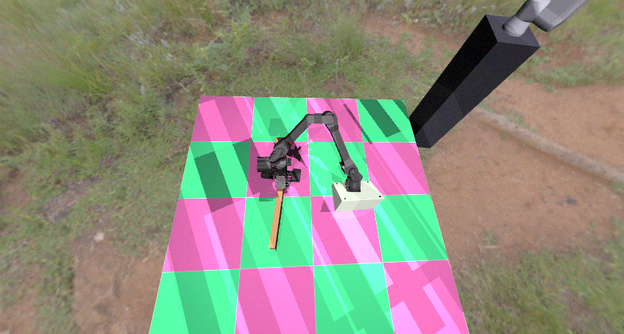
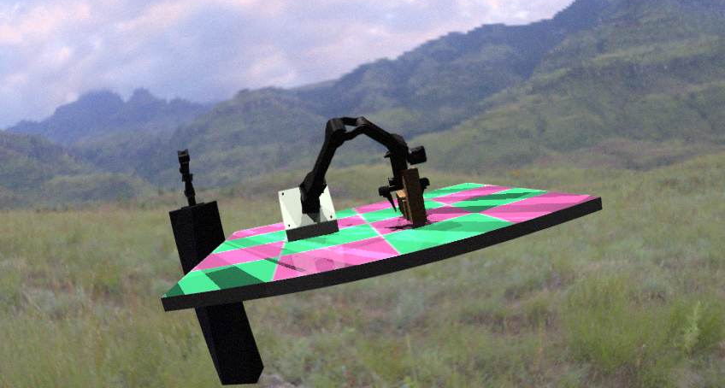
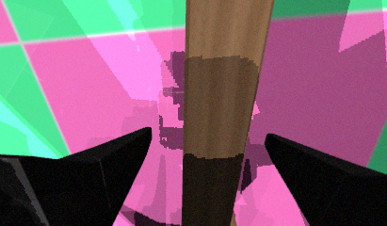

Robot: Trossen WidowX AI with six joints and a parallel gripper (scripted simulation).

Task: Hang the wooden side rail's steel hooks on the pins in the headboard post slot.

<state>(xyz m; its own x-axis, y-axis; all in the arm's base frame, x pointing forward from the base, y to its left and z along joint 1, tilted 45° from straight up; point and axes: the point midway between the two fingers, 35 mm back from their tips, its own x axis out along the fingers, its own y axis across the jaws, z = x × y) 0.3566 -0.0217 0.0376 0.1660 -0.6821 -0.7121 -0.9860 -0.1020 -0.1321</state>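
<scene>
Right now the headboard post is 2 cm ahead of my gripper tip, 14 cm to the right of it and 6 cm above it.
</scene>
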